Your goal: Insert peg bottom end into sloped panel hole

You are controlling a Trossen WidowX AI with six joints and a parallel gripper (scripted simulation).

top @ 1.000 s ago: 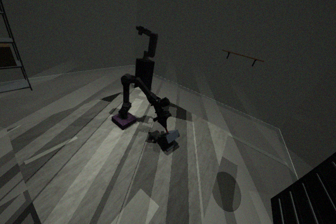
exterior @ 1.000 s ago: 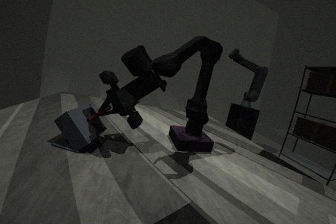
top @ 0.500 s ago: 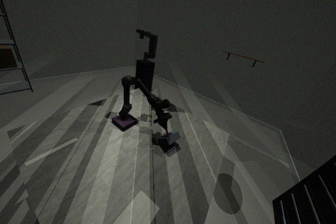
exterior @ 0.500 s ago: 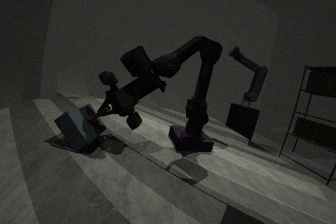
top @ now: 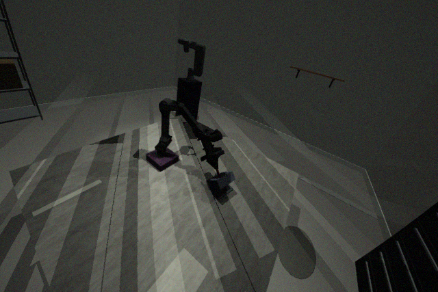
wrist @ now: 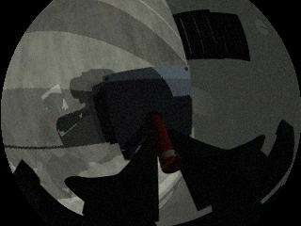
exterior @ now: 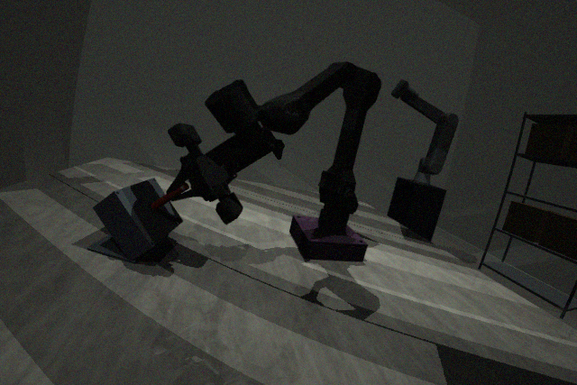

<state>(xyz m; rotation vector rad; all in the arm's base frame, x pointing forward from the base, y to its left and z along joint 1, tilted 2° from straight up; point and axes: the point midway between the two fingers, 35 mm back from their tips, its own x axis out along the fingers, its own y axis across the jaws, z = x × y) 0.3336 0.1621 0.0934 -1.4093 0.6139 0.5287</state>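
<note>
Right now my gripper tip is 50 mm short of the sloped panel and 50 mm above it. The rest, counted from my gripper tip: peg 10 mm behind, 10 mm above.
</note>
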